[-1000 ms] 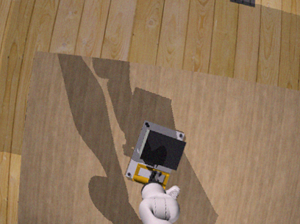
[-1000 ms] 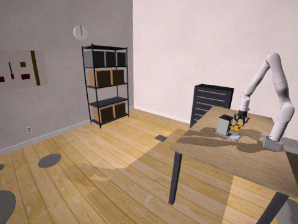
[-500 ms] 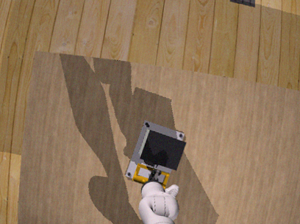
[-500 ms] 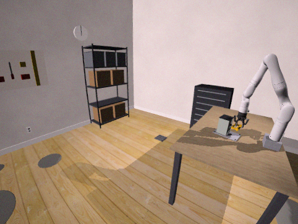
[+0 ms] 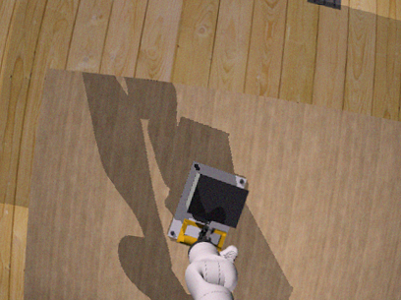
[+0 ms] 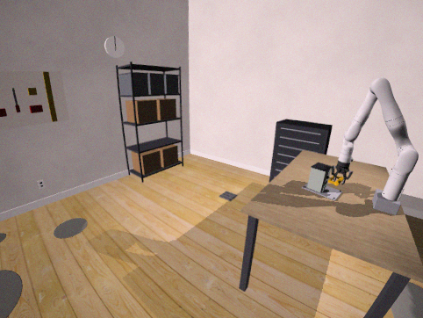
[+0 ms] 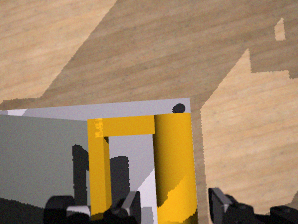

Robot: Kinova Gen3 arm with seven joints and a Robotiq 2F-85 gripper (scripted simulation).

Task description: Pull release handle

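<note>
Now: the grey base plate 9 cm ahead of my hand, 2 cm to the right of it and 10 cm below it.
</note>
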